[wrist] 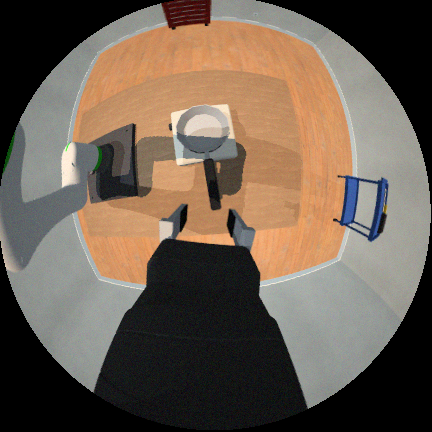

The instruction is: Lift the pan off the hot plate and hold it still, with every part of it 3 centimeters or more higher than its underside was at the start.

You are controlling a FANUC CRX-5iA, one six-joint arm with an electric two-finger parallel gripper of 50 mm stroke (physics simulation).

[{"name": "my gripper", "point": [207, 214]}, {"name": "grey pan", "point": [203, 127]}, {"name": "cream hot plate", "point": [184, 156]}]
